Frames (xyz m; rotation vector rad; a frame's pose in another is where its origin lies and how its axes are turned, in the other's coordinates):
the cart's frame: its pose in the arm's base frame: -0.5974 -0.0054 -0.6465 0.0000 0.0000 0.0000
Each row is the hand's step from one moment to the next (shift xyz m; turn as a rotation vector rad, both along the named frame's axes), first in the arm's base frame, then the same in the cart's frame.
Working: the arm's base frame: its pose in the cart's frame: 0.5974 0.0054 0.6465 0.0000 0.0000 0.0000

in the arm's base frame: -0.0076 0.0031 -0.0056 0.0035 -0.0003 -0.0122
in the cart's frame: -0.0076 0.0031 -0.0056 0.0035 -0.0003 -0.0122
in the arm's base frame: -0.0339 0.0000 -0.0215 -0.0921 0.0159 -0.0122
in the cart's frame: -0.0339 0.0000 -0.0215 -0.0921 0.0159 -0.0122
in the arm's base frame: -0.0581 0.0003 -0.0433 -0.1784 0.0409 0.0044
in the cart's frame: -0.0581 0.0003 -0.0433 -0.1784 0.0409 0.0044
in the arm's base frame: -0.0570 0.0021 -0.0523 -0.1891 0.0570 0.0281
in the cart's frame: -0.0570 0.0021 -0.0523 -0.1891 0.0570 0.0281
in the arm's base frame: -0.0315 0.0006 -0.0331 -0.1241 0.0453 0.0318
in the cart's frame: -0.0315 0.0006 -0.0331 -0.1241 0.0453 0.0318
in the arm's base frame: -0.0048 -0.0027 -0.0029 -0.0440 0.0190 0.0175
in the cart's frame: -0.0048 -0.0027 -0.0029 -0.0440 0.0190 0.0175
